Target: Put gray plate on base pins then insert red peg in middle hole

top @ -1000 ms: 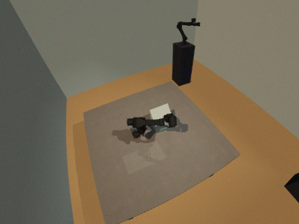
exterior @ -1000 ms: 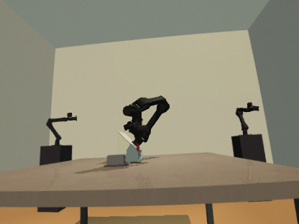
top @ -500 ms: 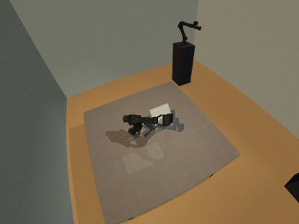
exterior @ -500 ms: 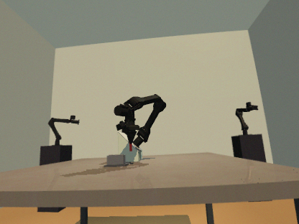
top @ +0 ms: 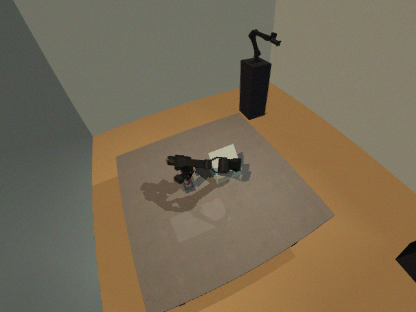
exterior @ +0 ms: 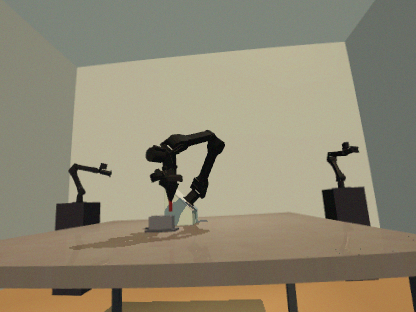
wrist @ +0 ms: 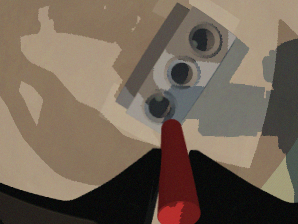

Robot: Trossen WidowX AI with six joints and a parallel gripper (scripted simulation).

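Right now the gray plate is 10 mm ahead of my gripper tip, 30 mm to the right of it and 70 mm below it. From my gripper tip the other things lie so: red peg right at my gripper tip.
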